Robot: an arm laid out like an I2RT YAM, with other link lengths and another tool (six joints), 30 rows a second.
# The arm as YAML. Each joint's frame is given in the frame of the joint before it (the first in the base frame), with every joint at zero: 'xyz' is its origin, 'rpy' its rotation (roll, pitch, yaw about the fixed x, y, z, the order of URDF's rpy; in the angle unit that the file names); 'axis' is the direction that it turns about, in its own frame. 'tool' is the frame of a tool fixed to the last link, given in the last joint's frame.
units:
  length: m
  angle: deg
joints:
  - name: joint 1
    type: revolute
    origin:
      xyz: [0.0, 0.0, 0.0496]
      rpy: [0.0, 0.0, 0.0]
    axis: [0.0, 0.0, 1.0]
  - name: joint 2
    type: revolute
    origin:
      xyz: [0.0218, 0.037, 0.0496]
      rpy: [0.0, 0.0, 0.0]
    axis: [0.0, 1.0, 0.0]
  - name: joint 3
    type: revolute
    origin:
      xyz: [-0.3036, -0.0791, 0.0]
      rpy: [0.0, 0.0, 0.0]
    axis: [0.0, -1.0, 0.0]
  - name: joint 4
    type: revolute
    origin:
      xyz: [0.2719, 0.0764, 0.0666]
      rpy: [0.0, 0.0, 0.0]
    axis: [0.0, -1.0, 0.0]
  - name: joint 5
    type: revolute
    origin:
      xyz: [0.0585, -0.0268, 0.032]
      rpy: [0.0, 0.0, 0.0]
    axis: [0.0, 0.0, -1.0]
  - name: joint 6
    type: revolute
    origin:
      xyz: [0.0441, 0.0, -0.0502]
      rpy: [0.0, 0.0, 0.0]
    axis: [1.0, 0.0, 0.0]
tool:
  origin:
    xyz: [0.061, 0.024, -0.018]
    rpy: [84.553, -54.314, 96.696]
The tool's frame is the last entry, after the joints.
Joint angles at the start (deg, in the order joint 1, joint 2, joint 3, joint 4, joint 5, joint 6): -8.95, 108.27, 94.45, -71.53, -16.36, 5.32
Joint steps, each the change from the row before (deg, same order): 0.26, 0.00, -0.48, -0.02, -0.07, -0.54; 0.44, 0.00, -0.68, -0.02, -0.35, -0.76; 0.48, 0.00, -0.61, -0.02, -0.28, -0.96; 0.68, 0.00, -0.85, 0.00, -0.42, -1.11; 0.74, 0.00, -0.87, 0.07, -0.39, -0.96; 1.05, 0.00, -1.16, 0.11, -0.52, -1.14; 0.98, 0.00, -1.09, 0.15, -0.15, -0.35; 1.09, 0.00, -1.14, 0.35, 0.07, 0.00; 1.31, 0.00, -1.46, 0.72, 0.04, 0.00
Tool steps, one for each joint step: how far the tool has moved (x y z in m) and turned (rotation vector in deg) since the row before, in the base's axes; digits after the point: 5 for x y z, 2 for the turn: -0.00160, 0.00194, -0.00215, 0.08, 0.34, 0.78; -0.00225, 0.00360, -0.00278, 0.37, 0.43, 1.19; -0.00223, 0.00364, -0.00253, 0.28, 0.32, 1.41; -0.00302, 0.00517, -0.00344, 0.44, 0.47, 1.76; -0.00296, 0.00545, -0.00353, 0.42, 0.46, 1.67; -0.00407, 0.00759, -0.00463, 0.58, 0.64, 2.14; -0.00365, 0.00660, -0.00458, 0.22, 0.81, 1.31; -0.00345, 0.00689, -0.00506, -0.02, 0.79, 1.09; -0.00397, 0.00819, -0.00657, -0.01, 0.74, 1.31
